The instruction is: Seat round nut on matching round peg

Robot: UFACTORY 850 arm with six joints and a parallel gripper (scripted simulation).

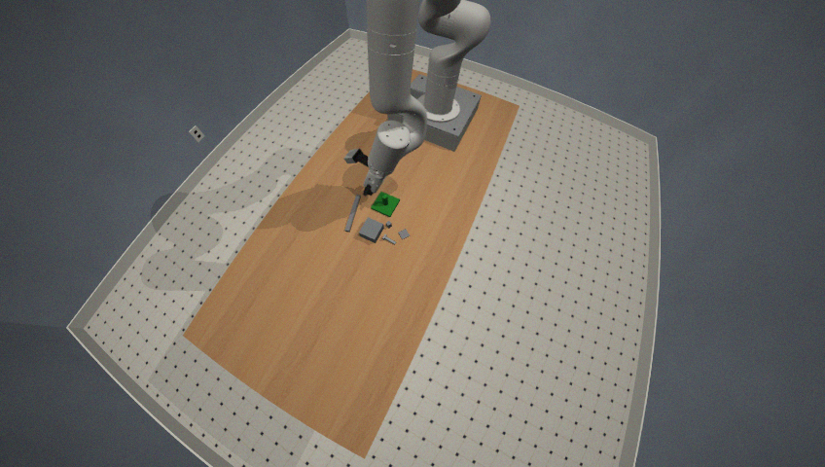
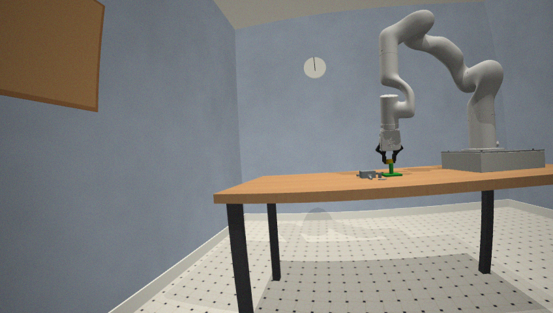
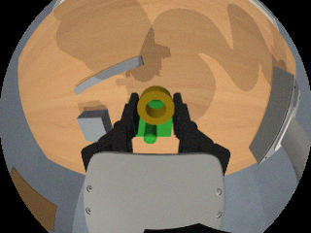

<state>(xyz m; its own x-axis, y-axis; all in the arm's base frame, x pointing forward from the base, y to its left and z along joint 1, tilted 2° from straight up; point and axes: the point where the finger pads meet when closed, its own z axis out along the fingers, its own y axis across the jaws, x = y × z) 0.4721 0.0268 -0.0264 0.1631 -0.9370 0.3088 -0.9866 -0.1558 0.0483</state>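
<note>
The long grey bar is 10 cm ahead of my hand, 7 cm below it and 2 cm to the right of it. Round my hand: grey block (12 cm ahead, 8 cm to the left, 6 cm below); then small grey bolt (14 cm to the left, 11 cm ahead, 7 cm below); then small grey plate (18 cm to the left, 8 cm below, 6 cm ahead).
</note>
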